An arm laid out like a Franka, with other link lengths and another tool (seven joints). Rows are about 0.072 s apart.
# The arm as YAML. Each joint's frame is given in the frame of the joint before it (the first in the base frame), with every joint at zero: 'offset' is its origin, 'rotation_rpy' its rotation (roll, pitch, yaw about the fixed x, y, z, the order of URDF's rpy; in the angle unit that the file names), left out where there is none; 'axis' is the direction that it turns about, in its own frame. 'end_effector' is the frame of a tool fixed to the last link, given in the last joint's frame.
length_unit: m
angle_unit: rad
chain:
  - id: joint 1
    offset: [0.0, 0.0, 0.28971]
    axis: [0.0, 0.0, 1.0]
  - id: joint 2
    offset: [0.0, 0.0, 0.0]
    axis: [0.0, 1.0, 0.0]
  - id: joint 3
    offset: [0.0, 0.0, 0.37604]
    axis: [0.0, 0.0, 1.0]
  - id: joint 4
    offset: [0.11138, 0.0, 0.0]
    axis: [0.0, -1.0, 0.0]
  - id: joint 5
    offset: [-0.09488, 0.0, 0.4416]
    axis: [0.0, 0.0, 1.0]
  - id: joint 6
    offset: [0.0, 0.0, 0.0]
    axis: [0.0, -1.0, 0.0]
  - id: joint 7
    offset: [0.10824, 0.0, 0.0]
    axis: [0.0, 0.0, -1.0]
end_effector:
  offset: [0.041, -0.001, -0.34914]
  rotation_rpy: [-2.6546, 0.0, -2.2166]
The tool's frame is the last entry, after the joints.
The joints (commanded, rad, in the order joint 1, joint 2, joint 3, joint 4, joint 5, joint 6, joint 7), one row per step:
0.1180, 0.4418, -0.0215, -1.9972, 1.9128, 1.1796, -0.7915
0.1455, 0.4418, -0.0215, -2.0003, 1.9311, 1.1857, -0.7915
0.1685, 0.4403, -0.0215, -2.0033, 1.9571, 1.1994, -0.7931
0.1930, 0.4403, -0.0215, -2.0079, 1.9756, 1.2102, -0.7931
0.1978, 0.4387, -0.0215, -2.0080, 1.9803, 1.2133, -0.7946
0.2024, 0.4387, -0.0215, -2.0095, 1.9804, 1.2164, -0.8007
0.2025, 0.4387, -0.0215, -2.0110, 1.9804, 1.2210, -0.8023
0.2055, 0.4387, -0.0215, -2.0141, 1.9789, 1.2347, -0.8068
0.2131, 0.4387, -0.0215, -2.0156, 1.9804, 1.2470, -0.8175
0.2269, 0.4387, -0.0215, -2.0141, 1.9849, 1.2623, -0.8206
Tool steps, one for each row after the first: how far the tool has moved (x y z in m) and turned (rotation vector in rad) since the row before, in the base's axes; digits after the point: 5 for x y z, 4 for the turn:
-0.00564, 0.01687, 0.00086, 0.0068, 0.0058, 0.0098
-0.00022, 0.01290, 0.00151, 0.0062, 0.0058, -0.0060
-0.00410, 0.01471, -0.00137, 0.0028, 0.0091, 0.0038
-0.00035, 0.00273, 0.00133, 0.0010, -0.0015, -0.0014
-0.00160, 0.00306, -0.00140, -0.0020, -0.0030, -0.0004
0.00079, 0.00013, -0.00202, -0.0036, 0.0013, -0.0034
0.00085, 0.00244, -0.00570, -0.0116, 0.0025, -0.0061
-0.00052, 0.00507, -0.00366, -0.0079, -0.0046, -0.0059
-0.00149, 0.00925, -0.00268, -0.0085, 0.0001, -0.0001

